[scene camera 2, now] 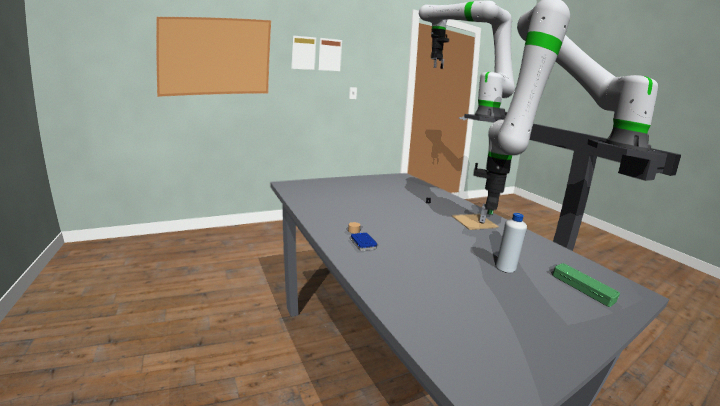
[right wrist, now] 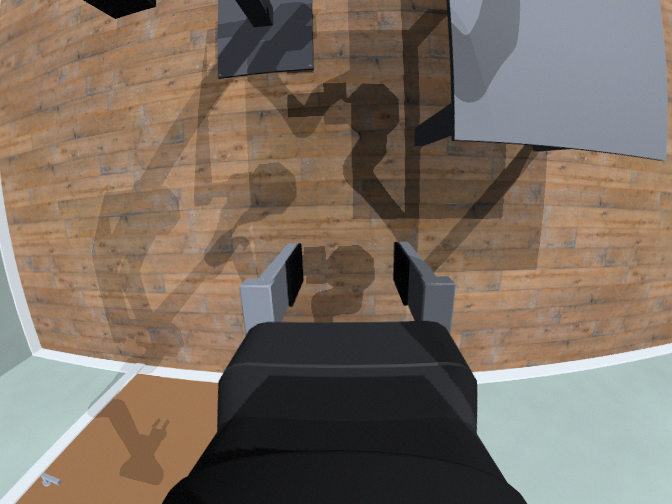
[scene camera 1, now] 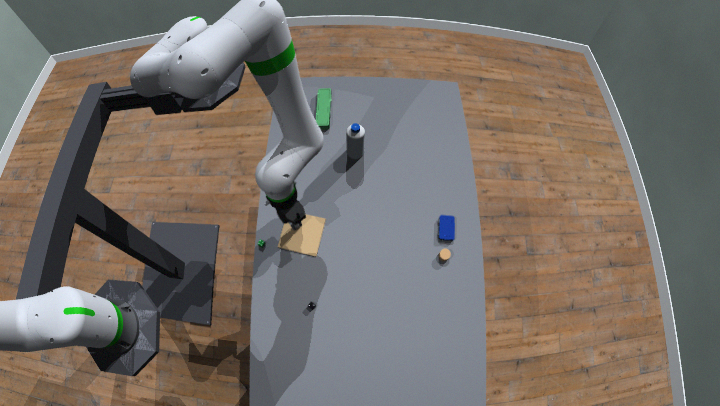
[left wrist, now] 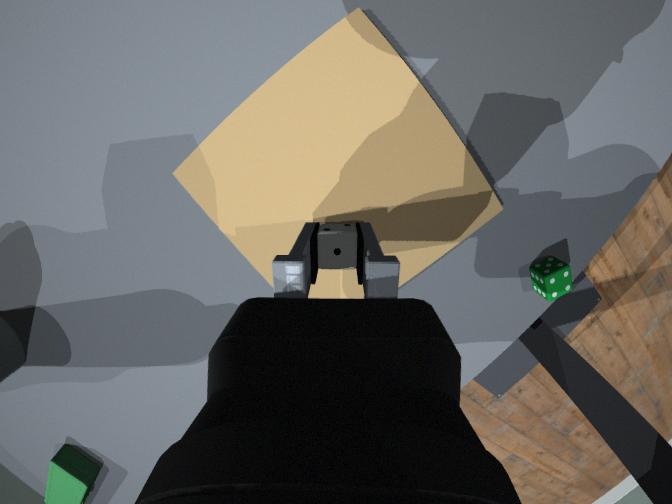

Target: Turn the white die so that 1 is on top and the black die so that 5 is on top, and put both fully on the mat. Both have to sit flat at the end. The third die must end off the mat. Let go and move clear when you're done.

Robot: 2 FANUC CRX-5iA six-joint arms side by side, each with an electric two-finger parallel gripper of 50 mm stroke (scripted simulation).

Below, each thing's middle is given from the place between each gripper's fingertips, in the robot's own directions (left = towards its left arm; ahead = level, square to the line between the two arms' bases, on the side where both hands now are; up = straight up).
Scene:
Now: left hand 3 cm above the tan mat (scene camera 1: 306,239), 2 cm to the left of it and 2 cm short of it. Round my left hand: white bottle (scene camera 2: 514,232) (33 cm to the left, 15 cm ahead, 5 cm above); green die (left wrist: 551,278) (11 cm behind, 9 cm to the right, 2 cm below); green box (scene camera 2: 606,295) (51 cm to the left, 1 cm below, 1 cm behind).
I see my right gripper 180 mm short of the green die, 890 mm to the right of it and 670 mm above it. Round my right hand: tan mat: 310 mm ahead, 960 mm to the left, 680 mm below.

